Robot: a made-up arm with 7 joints. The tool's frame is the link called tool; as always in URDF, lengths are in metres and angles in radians. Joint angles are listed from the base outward. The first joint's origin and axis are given. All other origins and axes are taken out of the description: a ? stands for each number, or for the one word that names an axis. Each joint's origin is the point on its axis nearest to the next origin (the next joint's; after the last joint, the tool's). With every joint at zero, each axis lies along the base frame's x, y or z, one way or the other. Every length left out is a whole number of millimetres.
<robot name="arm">
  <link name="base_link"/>
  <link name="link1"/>
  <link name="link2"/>
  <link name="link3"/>
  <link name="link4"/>
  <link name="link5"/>
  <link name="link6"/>
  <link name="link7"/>
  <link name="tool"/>
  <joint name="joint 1" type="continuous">
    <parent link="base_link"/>
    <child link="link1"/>
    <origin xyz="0 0 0.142"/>
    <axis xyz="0 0 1"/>
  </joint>
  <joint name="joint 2" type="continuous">
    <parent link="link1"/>
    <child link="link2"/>
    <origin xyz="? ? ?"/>
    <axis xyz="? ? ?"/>
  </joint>
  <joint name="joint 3" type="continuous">
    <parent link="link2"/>
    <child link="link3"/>
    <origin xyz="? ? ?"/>
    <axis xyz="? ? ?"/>
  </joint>
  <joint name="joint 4" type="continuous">
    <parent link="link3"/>
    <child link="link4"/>
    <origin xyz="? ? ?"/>
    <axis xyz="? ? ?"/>
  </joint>
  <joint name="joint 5" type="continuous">
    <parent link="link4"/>
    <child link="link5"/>
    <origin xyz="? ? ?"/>
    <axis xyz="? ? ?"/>
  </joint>
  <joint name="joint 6" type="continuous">
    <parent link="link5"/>
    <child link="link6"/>
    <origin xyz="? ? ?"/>
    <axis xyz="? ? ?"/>
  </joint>
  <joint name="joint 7" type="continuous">
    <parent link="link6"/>
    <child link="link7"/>
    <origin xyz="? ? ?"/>
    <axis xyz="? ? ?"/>
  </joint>
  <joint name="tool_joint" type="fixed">
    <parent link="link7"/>
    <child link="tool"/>
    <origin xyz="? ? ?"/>
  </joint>
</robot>
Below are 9 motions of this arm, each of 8 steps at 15 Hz.
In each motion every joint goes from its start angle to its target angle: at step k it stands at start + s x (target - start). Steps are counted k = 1, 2, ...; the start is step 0. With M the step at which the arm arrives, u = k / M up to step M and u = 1 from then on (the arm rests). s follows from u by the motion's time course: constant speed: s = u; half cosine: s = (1 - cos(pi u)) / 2; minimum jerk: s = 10 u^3 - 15 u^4 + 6 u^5.
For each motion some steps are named. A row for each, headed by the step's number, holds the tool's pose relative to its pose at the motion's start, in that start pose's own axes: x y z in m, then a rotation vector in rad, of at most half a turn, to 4 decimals.
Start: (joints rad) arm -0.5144 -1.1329 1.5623 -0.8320 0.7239 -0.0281 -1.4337
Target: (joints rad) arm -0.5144 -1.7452 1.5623 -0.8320 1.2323 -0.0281 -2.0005
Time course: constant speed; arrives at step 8
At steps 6, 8:
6: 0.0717 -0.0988 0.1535 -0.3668 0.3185 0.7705
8: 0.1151 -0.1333 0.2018 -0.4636 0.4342 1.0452

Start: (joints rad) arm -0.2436 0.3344 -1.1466 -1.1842 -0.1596 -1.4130 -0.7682
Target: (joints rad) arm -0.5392 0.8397 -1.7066 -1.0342 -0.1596 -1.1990 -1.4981
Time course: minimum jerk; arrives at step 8
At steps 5, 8:
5: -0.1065 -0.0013 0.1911 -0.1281 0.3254 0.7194
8: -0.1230 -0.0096 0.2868 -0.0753 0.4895 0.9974

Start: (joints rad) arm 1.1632 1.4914 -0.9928 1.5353 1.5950 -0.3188 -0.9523
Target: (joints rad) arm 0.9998 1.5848 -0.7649 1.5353 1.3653 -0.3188 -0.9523
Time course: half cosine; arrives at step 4
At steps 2, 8:
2: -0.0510 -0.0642 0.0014 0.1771 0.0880 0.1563
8: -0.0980 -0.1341 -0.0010 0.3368 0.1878 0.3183

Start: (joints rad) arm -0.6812 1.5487 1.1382 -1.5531 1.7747 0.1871 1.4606
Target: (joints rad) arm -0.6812 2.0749 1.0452 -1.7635 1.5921 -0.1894 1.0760
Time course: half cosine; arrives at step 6
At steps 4, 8:
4: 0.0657 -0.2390 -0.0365 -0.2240 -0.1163 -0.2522
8: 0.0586 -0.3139 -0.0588 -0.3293 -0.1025 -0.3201

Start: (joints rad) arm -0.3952 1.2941 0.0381 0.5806 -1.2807 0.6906 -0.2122
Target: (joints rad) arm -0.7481 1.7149 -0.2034 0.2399 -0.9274 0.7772 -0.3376
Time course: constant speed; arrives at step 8
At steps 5, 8:
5: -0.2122 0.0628 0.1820 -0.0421 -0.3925 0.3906
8: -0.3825 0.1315 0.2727 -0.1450 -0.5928 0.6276

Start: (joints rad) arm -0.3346 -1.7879 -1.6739 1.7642 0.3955 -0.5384 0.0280
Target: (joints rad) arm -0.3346 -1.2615 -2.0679 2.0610 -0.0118 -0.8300 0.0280
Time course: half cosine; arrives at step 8
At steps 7, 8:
7: 0.2599 -0.2726 0.0973 -1.0210 -0.1617 0.1126
8: 0.2697 -0.2814 0.1065 -1.0607 -0.1681 0.1109

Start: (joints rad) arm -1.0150 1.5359 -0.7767 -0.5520 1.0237 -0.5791 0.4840
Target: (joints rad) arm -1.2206 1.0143 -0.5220 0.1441 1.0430 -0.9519 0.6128
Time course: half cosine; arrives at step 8
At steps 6, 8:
6: 0.0633 -0.0420 0.1702 -0.8048 -0.3137 0.2877
8: 0.0701 -0.0307 0.1985 -0.9240 -0.3691 0.3724

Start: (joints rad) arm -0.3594 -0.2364 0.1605 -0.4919 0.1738 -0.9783 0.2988
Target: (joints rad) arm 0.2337 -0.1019 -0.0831 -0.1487 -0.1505 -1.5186 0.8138
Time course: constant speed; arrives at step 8
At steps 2, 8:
2: 0.1596 0.1329 0.0723 -0.1633 -0.1880 0.0979
8: 0.4186 0.6456 0.4220 -0.4017 -1.0416 0.2403

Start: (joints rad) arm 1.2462 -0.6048 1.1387 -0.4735 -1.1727 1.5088 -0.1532
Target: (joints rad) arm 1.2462 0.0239 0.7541 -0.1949 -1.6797 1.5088 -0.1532
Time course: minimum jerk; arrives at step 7
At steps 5, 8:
5: 0.2322 0.0819 -0.0498 -0.3097 0.3486 -0.2360
8: 0.2624 0.1079 -0.0656 -0.3749 0.3840 -0.2504

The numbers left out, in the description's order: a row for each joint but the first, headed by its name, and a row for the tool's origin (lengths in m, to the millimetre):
joint 2: xyz 0.102 -0.514 0, axis 0 -1 0
joint 3: xyz 0.07 0 0.092, axis 0 0 -1
joint 4: xyz 0.004 -0.353 0, axis -1 0 0
joint 5: xyz 0 -0.31 -0.108, axis 0 -1 0
joint 6: xyz 0.147 0 -0.051, axis 1 0 0
joint 7: xyz 0 -0.093 0.021, axis 0 0 -1
tool: xyz 0.086 0.125 0

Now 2 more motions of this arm.
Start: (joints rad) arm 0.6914 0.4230 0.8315 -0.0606 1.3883 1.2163 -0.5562
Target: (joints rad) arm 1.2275 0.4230 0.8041 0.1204 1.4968 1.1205 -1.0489
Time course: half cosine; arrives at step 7
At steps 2, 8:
2: -0.0608 -0.0376 -0.0759 0.0768 -0.0212 0.0873
8: -0.2978 -0.1157 -0.4588 0.3648 -0.2325 0.4852

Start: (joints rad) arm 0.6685 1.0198 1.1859 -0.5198 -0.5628 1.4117 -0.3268
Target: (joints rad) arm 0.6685 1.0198 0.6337 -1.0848 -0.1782 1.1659 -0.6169
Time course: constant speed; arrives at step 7
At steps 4, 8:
4: 0.1478 -0.0238 -0.1346 0.1762 0.3028 0.2627
8: 0.2026 -0.0510 -0.2475 0.3647 0.4263 0.4062

